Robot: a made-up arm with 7 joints. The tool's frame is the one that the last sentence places. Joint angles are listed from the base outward.
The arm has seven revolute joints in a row. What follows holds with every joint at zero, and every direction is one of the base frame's. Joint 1 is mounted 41.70 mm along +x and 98.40 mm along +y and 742.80 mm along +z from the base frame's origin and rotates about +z. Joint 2 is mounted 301.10 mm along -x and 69.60 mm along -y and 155.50 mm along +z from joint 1 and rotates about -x. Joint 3 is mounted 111.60 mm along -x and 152.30 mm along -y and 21.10 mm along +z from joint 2 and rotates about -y. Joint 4 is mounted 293.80 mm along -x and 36.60 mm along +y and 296.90 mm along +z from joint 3 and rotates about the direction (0.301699, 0.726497, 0.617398). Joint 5 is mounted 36.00 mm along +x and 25.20 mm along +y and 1.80 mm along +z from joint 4 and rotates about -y. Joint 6 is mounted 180.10 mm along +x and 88.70 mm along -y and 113.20 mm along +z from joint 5 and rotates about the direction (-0.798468, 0.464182, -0.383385). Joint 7 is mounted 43.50 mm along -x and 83.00 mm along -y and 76.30 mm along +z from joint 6 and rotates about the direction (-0.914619, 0.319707, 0.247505). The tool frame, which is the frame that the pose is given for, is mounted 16.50 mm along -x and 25.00 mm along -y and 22.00 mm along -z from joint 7; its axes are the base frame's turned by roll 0.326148, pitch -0.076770 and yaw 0.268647 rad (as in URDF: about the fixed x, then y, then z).
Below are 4 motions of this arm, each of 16 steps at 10 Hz.
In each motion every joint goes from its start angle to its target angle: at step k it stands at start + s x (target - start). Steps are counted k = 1, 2, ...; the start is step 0. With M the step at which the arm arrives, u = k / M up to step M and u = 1 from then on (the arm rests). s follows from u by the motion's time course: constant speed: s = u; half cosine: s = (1 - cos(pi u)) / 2; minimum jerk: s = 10 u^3 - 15 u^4 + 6 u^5.
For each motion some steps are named. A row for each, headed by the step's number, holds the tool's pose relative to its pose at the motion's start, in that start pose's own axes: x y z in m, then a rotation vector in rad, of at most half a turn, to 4 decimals.
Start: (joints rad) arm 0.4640 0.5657 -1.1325 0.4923 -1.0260 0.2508 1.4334
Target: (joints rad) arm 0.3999 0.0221 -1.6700 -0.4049 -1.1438 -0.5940 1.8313
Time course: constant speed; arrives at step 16
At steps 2, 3, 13, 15, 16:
2: -0.0191 -0.0148 -0.0413 -0.0062 -0.0719 0.0097
3: -0.0284 -0.0232 -0.0607 -0.0091 -0.1065 0.0127
13: -0.1182 -0.1357 -0.1944 -0.0398 -0.4017 -0.0411
15: -0.1365 -0.1619 -0.2058 -0.0497 -0.4509 -0.0727
16: -0.1458 -0.1752 -0.2094 -0.0557 -0.4745 -0.0912

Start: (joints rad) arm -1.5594 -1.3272 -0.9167 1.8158 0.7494 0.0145 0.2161
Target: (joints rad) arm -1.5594 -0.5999 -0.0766 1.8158 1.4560 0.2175 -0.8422
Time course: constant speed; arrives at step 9
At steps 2, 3, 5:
2: -0.0135 0.0430 -0.0510 -0.1185 -0.3579 -0.0521
3: -0.0152 0.0618 -0.0833 -0.1838 -0.5267 -0.0459
5: -0.0086 0.0893 -0.1580 -0.3244 -0.8280 0.0318

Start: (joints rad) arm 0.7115 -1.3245 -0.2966 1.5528 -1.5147 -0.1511 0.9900
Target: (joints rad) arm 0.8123 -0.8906 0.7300 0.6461 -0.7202 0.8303 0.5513
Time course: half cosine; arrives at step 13
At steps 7, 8, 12, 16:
7: -0.1917 0.0954 -0.0305 0.4444 -0.3991 -1.2158
8: -0.1906 0.1454 -0.0358 0.5515 -0.4390 -1.4955
12: -0.1041 0.2538 -0.0159 0.8150 -0.4956 -2.2627
16: -0.0975 0.2568 -0.0139 0.8258 -0.4972 -2.2999

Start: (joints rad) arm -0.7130 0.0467 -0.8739 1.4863 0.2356 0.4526 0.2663
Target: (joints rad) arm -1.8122 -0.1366 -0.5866 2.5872 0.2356 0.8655 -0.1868
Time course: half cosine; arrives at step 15
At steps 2, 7, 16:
2: 0.0236 0.0067 -0.0078 0.0228 -0.0208 0.0433
7: 0.2409 0.1217 -0.0102 0.1360 -0.2176 0.4428
16: 0.4253 0.3639 0.1701 0.0221 -0.5053 0.8914

